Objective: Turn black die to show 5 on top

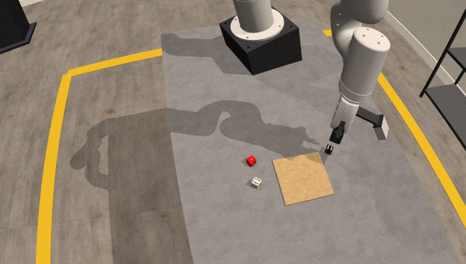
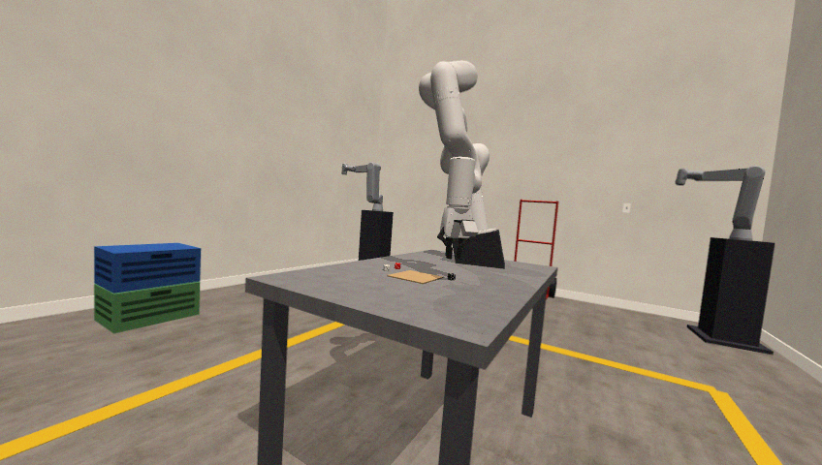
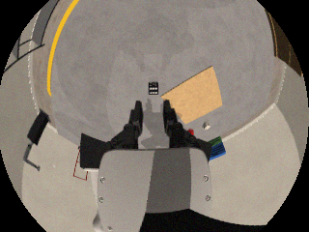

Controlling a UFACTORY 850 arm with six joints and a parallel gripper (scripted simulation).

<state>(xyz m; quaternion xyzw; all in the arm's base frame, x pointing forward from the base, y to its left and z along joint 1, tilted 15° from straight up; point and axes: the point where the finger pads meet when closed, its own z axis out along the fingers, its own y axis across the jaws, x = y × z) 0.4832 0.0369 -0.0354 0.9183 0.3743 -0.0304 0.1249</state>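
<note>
The black die lies 8 cm below my hand. The rest, counted from my hand: white die: 3 cm ahead, 24 cm to the right, 8 cm below; then mat: 5 cm ahead, 11 cm to the right, 9 cm below; then red die: 4 cm behind, 23 cm to the right, 8 cm below.
</note>
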